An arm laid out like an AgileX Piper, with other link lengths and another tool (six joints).
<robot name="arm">
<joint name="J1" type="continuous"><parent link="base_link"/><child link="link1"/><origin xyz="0 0 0.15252" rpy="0 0 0"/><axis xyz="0 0 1"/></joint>
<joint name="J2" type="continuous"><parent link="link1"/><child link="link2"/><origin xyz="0 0 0" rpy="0 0 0"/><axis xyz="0 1 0"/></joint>
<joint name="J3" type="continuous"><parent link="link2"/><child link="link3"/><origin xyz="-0.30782 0 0.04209" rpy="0 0 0"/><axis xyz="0 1 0"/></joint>
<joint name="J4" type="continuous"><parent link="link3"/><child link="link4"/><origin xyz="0.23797 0 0.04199" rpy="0 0 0"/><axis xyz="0.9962 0 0.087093"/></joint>
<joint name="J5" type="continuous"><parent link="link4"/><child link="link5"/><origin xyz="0 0 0" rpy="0 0 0"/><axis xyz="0 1 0"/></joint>
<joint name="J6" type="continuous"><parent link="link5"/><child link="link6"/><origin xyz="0.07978 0 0.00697" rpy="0 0 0"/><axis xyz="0.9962 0 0.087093"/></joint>
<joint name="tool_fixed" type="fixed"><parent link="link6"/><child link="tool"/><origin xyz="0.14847 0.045 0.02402" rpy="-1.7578 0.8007 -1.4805"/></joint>
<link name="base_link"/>
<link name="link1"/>
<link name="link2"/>
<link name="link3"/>
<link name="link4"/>
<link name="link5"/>
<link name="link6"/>
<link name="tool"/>
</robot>
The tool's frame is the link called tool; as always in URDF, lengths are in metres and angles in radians. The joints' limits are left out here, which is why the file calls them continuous.
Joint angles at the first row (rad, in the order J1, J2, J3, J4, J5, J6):
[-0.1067 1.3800 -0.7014 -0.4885 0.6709 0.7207]
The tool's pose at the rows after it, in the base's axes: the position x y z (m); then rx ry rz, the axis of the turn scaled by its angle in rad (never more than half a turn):
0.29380 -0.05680 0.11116 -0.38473 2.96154 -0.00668
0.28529 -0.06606 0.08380 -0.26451 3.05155 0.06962
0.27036 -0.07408 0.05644 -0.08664 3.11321 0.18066
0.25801 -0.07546 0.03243 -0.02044 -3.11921 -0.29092
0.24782 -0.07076 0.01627 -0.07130 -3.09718 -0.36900
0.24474 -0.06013 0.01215 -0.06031 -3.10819 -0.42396
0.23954 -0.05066 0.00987 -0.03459 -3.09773 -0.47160
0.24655 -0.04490 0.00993 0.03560 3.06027 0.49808
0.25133 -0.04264 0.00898 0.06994 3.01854 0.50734
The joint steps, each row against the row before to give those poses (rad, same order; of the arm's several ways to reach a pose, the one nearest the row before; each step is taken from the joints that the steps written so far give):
[-0.0105 0.0895 0.0000 0.0646 -0.0042 0.0000]
[-0.0527 0.0883 0.0028 0.0443 -0.0019 0.0000]
[-0.0737 0.0742 0.0294 0.0715 -0.0291 -0.0067]
[-0.0652 0.0661 0.0394 0.0786 -0.0616 -0.0531]
[-0.0341 0.0407 0.0438 0.0654 -0.0598 -0.0525]
[0.0000 0.0000 0.0391 0.0694 -0.0501 -0.0631]
[0.0000 -0.0007 0.0235 0.0639 -0.0134 -0.0737]
[0.0000 -0.0005 0.0215 0.0873 -0.0595 -0.0712]
[0.0000 0.0032 0.0210 0.0694 -0.0526 -0.0370]

